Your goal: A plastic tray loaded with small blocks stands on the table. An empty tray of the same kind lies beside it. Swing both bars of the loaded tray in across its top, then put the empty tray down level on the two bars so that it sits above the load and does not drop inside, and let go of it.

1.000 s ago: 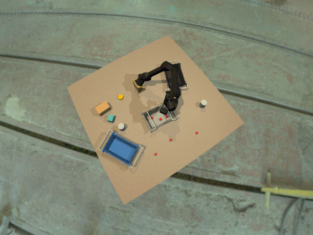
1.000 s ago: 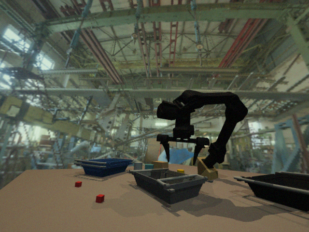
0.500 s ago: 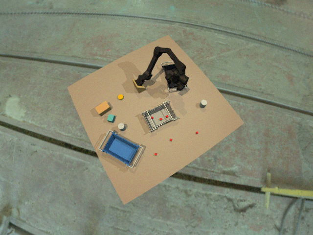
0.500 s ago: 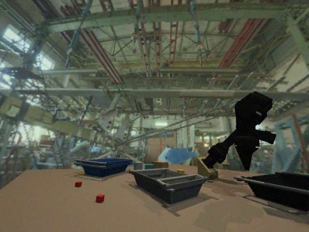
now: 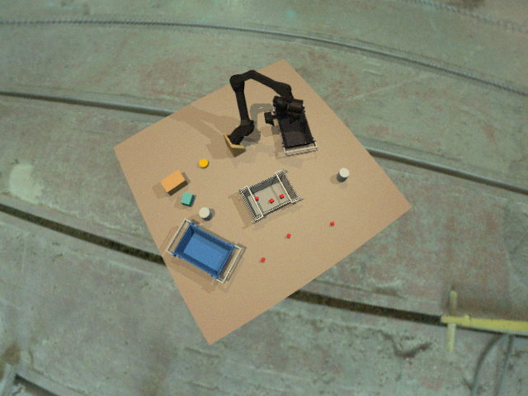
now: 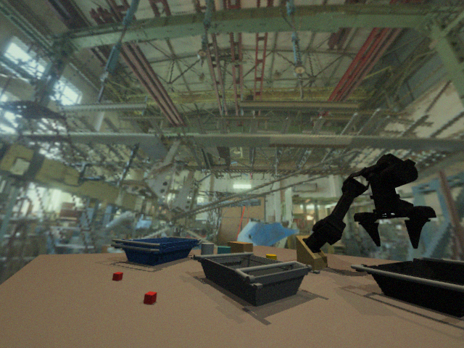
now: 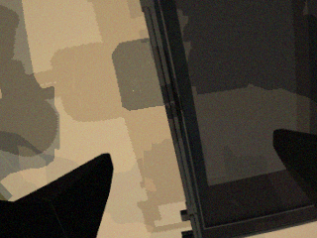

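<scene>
My gripper tip is now 2 cm short of the black tray, 7 cm to the right of it and 6 cm above it. Also, from my gripper tip: teal cube (10 cm ahead, 65 cm to the right, 8 cm below); then orange box (2 cm behind, 68 cm to the right, 7 cm below); then yellow disc (5 cm behind, 48 cm to the right, 9 cm below).
</scene>
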